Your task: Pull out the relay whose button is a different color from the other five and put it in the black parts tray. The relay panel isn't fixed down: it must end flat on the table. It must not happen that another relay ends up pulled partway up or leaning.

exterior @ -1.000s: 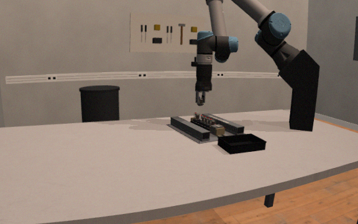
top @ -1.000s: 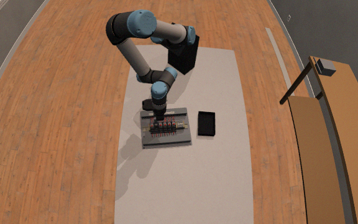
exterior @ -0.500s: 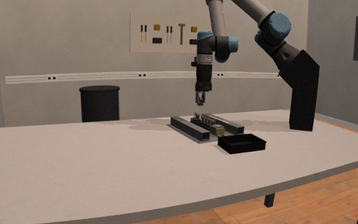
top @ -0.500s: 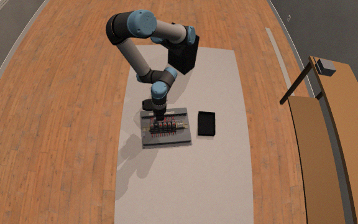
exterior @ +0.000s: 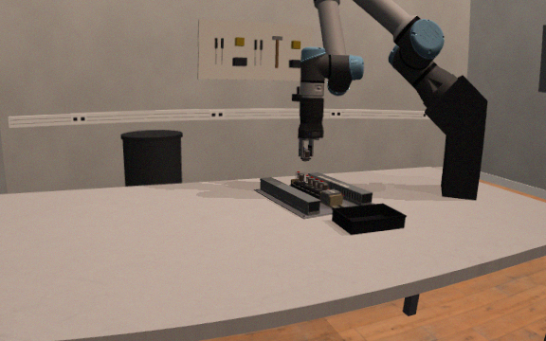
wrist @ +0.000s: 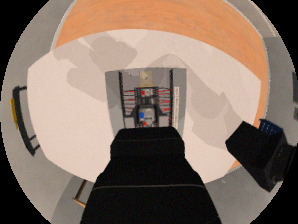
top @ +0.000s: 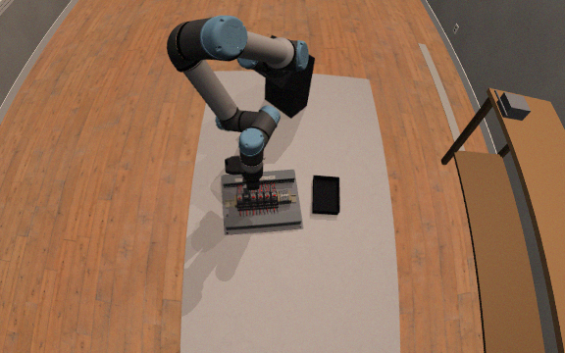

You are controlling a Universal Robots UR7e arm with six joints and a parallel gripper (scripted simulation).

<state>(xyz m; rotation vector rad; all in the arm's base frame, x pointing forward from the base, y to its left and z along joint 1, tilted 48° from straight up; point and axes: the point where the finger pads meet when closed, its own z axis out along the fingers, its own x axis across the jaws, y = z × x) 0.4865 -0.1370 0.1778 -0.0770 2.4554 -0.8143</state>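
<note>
The black parts tray lies 50 mm ahead of my hand, 320 mm to the left of it and 130 mm below it. Also, from my hand: red-button relay 10 mm behind, 30 mm to the right, 90 mm below; grey relay panel 10 mm ahead, 50 mm to the left, 120 mm below.
</note>
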